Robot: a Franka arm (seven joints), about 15 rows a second.
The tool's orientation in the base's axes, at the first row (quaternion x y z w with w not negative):
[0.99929 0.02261 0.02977 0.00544]
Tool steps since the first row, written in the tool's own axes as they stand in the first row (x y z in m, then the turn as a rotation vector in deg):
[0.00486 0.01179 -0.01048 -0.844 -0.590 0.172]
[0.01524 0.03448 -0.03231 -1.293 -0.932 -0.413]
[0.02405 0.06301 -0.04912 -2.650 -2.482 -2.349]
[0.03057 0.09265 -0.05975 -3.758 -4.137 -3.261]
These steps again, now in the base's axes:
[0.00475 -0.01146 0.01089 -0.858 0.549 -0.229]
[0.01481 -0.03344 0.03358 -1.356 0.876 0.324]
[0.02388 -0.06138 0.05122 -2.894 2.381 2.157]
[0.03107 -0.09059 0.06258 -4.128 3.993 2.982]

